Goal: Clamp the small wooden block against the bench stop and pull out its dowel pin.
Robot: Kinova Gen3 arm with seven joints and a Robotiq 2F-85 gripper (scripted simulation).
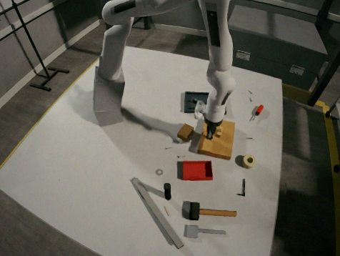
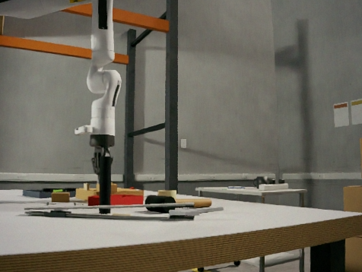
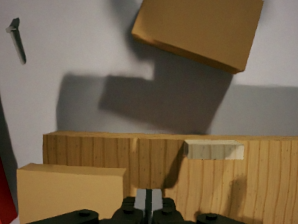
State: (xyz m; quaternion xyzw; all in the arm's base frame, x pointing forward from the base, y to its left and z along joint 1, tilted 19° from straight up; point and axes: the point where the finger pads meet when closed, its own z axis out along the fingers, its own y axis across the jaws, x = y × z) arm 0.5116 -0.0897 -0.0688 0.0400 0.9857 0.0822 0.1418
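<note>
Now: hand 4 cm short of the wooden bench board, 3 cm to the right of it and 3 cm above it. The rest, counted from my hand: pale wooden block 5 cm ahead, 4 cm to the left, 2 cm below; then tan wooden block 11 cm behind, 4 cm to the left, 5 cm below; then dowel pin 5 cm ahead, 4 cm to the left.
</note>
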